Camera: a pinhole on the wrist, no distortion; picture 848 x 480 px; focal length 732.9 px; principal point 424.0 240.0 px. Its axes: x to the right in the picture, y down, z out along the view. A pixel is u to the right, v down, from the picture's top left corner.
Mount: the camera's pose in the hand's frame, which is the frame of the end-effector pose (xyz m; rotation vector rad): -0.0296 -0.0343 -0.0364 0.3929 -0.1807 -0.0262
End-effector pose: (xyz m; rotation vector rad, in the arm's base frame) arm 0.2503 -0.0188 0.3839 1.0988 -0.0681 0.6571
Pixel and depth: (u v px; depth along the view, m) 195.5 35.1 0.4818
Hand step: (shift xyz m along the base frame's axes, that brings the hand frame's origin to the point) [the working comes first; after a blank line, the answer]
In the camera's frame: -0.1502 -0.1347 0.4818

0.0462 -0.4882 -0.2092
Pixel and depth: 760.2 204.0 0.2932
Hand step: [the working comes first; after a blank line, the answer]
In the camera's frame: 0.1345 -0.0144 0.2932

0.1929 -0.2327 0.0014
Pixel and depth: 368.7 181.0 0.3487
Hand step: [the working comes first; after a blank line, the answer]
In the camera's frame: -0.0263 -0.0281 0.3487

0.0740 -0.3316 -0.0707
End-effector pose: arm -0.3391 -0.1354 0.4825 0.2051 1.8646 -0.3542
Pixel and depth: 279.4 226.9 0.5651
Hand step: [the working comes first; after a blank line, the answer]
In the camera's frame: -0.1115 -0.0101 0.5651

0.4035 -0.3824 0.1338
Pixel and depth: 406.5 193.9 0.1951
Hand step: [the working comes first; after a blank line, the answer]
In the camera's frame: -0.0047 -0.0123 0.1951

0.1054 -0.1558 0.0436
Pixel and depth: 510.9 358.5 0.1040
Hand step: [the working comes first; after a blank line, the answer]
In the camera's frame: 0.0123 0.0168 0.1040

0.0525 -0.0768 0.0237
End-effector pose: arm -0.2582 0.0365 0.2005 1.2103 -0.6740 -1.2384
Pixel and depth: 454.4 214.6 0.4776
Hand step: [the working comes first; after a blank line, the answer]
In the camera's frame: 0.0198 -0.0166 0.4776

-0.4596 -0.0070 -0.0833
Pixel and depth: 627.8 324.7 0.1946
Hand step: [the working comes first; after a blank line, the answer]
In the camera's frame: 0.0541 0.0225 0.1946

-0.1765 -0.0284 -0.0368
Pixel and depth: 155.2 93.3 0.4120
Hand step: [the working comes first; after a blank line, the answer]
In the camera's frame: -0.1511 -0.0825 0.4120

-0.4059 0.1785 -0.1075
